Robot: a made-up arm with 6 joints.
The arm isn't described. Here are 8 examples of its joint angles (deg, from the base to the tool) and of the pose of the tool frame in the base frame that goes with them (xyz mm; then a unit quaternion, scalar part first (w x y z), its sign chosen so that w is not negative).
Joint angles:
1: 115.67 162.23 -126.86 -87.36 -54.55 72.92
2: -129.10 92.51 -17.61 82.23 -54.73 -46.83
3: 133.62 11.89 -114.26 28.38 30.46 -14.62
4: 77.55 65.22 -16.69 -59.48 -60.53 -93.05
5: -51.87 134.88 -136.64 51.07 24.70 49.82
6: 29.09 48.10 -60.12 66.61 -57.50 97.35
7: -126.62 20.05 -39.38 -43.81 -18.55 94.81
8: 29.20 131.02 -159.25 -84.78 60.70 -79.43
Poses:
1: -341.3 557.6 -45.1 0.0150 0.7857 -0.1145 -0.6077
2: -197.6 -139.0 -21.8 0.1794 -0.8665 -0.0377 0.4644
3: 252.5 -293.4 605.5 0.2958 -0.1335 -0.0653 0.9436
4: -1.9 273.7 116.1 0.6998 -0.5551 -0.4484 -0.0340
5: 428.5 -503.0 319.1 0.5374 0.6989 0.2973 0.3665
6: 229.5 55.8 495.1 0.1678 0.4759 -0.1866 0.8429
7: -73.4 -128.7 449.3 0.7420 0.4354 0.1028 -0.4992
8: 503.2 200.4 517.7 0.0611 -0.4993 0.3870 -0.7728
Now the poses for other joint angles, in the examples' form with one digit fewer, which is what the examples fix.
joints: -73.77 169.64 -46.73 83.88 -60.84 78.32
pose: -35 -131 -282 0.229 0.807 -0.292 -0.459
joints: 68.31 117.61 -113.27 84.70 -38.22 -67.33
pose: 266 535 355 0.664 -0.067 0.680 0.303
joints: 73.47 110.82 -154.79 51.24 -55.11 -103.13
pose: 149 321 695 0.939 0.120 0.318 0.050
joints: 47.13 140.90 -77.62 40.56 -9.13 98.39
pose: 352 367 -132 0.032 0.687 0.646 0.333
